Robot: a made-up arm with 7 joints. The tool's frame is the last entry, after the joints. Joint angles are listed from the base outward. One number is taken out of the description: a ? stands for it. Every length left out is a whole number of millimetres.
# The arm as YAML. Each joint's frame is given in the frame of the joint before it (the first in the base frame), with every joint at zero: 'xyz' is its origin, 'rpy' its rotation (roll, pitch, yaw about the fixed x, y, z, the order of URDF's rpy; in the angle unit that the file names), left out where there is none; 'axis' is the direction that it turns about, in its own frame. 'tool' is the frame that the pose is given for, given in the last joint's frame.
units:
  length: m
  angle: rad
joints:
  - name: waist
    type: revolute
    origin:
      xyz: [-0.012, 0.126, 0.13]
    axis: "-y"
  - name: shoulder
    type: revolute
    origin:
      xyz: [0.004, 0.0, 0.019]
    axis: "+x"
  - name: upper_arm
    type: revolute
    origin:
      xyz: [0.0, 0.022, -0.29]
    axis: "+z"
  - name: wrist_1
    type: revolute
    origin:
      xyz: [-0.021, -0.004, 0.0]
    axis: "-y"
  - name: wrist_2
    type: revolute
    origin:
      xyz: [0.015, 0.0, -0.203]
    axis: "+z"
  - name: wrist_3
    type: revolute
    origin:
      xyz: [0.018, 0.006, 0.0]
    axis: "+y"
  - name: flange
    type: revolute
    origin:
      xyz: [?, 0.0, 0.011]
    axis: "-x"
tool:
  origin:
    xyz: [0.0, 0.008, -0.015]
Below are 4 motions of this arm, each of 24 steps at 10 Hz.
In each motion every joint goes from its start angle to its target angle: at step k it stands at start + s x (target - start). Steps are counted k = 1, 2, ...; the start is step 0. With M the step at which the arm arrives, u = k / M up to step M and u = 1 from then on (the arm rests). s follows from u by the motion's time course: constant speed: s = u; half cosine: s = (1 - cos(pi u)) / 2; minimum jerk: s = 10 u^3 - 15 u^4 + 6 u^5.
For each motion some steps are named. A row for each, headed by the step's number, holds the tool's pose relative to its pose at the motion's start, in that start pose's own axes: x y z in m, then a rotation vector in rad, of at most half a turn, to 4 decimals.
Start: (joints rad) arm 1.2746 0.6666 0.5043 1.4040 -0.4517 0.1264 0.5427
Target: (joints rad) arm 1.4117 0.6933 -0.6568 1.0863 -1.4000 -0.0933 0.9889
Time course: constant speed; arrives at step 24
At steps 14, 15, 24:
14: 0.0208 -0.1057 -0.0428 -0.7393 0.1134 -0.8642
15: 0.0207 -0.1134 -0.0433 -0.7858 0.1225 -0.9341
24: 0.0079 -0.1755 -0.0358 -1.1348 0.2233 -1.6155

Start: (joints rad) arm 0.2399 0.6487 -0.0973 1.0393 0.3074 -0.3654 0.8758
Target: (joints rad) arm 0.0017 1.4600 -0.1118 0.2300 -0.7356 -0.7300 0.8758
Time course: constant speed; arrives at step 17
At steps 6, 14, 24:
6: -0.0158 0.0498 0.1272 -0.1039 0.6380 -0.2276
14: 0.0585 0.1060 0.2991 -0.3964 1.4421 -0.3235
24: 0.1131 0.1207 0.3523 -0.5258 1.7162 -0.2720

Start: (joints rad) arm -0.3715 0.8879 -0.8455 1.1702 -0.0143 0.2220 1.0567
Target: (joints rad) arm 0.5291 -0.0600 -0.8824 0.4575 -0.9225 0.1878 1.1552
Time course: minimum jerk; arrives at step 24
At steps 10, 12, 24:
10: 0.0966 0.0755 -0.0156 0.1747 0.0596 -0.1891
12: 0.1526 0.1029 -0.0087 0.2517 0.1059 -0.2806
24: 0.3621 0.1284 0.0639 0.5406 0.3635 -0.5957

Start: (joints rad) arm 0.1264 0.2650 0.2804 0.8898 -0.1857 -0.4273 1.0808
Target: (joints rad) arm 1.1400 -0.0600 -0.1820 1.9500 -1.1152 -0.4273 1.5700
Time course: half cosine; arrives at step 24
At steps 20, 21, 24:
20: 0.4480 -0.0276 -0.0173 0.2814 0.0834 -1.8196
21: 0.4552 -0.0354 -0.0112 0.3288 0.0945 -1.8578
24: 0.4636 -0.0459 -0.0032 0.3945 0.1084 -1.9045

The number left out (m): -0.023
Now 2 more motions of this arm.
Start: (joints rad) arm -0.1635 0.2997 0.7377 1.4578 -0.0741 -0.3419 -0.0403
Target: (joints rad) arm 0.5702 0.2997 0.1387 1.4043 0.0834 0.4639 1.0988
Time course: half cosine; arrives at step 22
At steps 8, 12, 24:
8: 0.0274 -0.0599 -0.0423 -0.4119 0.0583 0.1878
12: 0.0700 -0.1073 -0.0774 -0.8425 0.0521 0.3345
24: 0.1565 -0.1552 -0.1151 -1.5379 -0.0136 0.4585

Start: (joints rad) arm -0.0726 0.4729 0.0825 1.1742 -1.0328 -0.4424 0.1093
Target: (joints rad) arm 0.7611 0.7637 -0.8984 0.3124 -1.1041 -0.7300 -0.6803
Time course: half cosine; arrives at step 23
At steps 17, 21, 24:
17: -0.0869 0.0964 -0.0608 0.1414 -0.2178 -0.3804
21: -0.1119 0.1227 -0.0485 0.1594 -0.1928 -0.4434
24: -0.1153 0.1264 -0.0463 0.1620 -0.1882 -0.4515

